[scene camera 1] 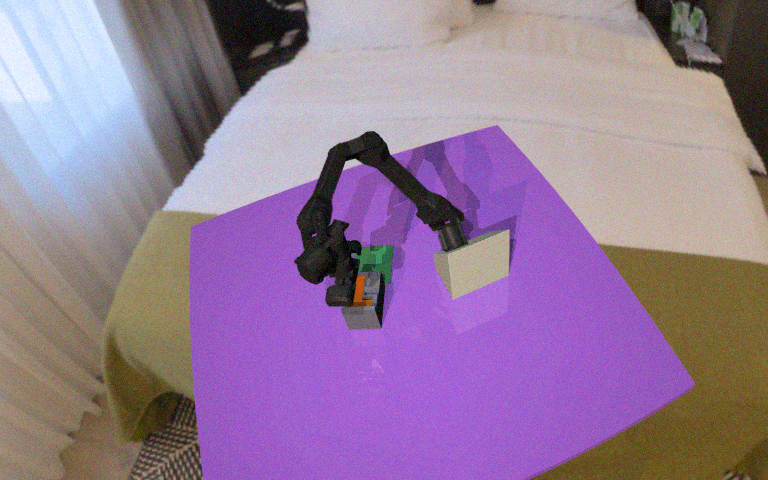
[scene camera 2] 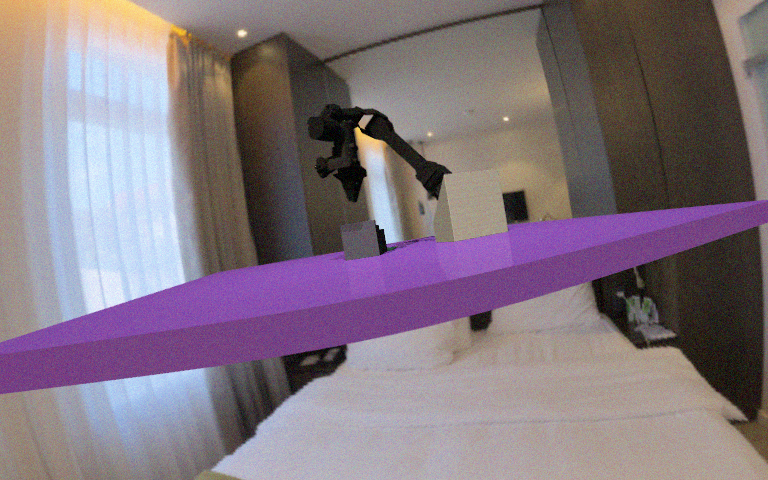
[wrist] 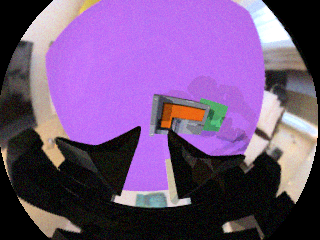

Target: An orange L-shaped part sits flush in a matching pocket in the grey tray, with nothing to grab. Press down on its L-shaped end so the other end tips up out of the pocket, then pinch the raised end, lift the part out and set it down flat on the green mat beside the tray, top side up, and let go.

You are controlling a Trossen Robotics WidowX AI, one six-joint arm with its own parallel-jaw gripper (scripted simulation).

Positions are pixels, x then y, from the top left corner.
Labels:
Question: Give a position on a green mat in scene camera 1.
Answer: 378, 258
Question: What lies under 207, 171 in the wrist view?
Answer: My gripper.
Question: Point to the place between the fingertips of my gripper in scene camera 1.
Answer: At 351, 294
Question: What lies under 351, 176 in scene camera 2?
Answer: My gripper.

